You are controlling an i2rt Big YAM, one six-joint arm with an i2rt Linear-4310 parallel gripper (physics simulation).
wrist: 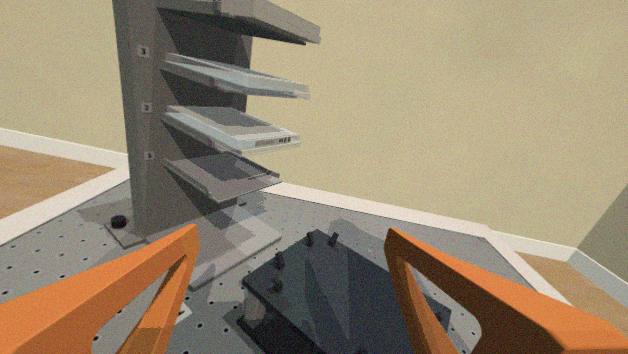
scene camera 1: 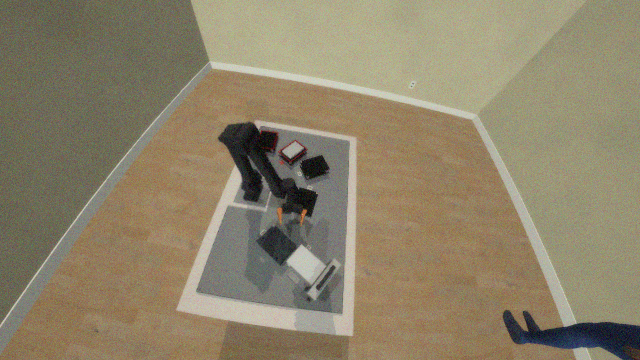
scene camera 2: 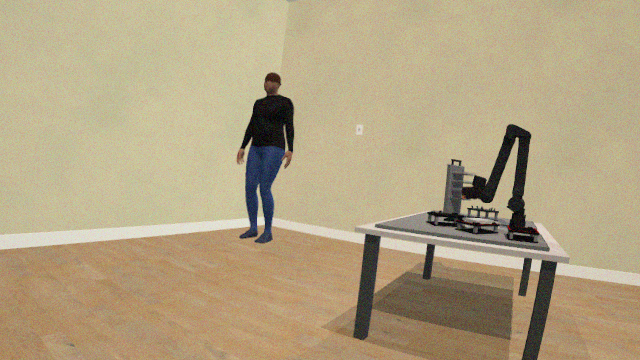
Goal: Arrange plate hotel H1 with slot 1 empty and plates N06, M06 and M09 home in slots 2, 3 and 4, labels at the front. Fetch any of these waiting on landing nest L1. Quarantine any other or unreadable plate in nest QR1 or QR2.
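Where they show: gripper, fingertip midpoint: (wrist: 296, 236) (scene camera 1: 291, 225); arm's base at its link origin: (scene camera 1: 253, 192).
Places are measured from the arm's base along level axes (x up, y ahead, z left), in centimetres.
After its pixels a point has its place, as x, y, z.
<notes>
Plate hotel H1 (scene camera 1: 327, 281) {32.9, 46.9, -41.7} (scene camera 2: 453, 175) {26.0, 46.1, -37.0} (wrist: 136, 120) {16.3, 47.9, -33.9} stands upright at the table's far end. In the wrist view its slot 1 shelf (wrist: 220, 186) {11.2, 38.5, -33.5} is bare. A clear-edged plate (wrist: 235, 131) {18.0, 37.0, -32.6} in slot 2 has a front label too blurred to read. The slot 3 plate (wrist: 240, 80) {22.8, 36.2, -30.5} shows no readable label. A light plate (scene camera 1: 306, 263) {28.6, 38.8, -36.7} (wrist: 260, 17) {27.3, 35.1, -30.5} lies above it, partly cut off in the wrist view. A white plate (scene camera 1: 293, 149) {6.1, 16.3, 34.4} rests on a red-edged nest (scene camera 1: 284, 158) {1.2, 11.4, 29.0}. My gripper (scene camera 1: 290, 223) {17.0, 28.7, -20.3} (scene camera 2: 464, 197) {17.0, 28.7, -20.3} (wrist: 296, 236) {17.0, 28.7, -20.3} is open and empty, before the hotel, above table height.
A dark raised nest (scene camera 1: 276, 245) {6.6, 23.3, -28.7} (wrist: 340, 285) {6.6, 23.9, -28.4} stands close in front of the hotel. Black nests (scene camera 1: 315, 167) {5.7, 33.6, 23.9} (scene camera 1: 309, 201) {1.9, 34.6, 1.1} and another red-edged nest (scene camera 1: 270, 140) {4.7, -1.5, 39.2} stand along the table. Their name tags are unreadable. A person (scene camera 2: 270, 125) stands away from the table.
</notes>
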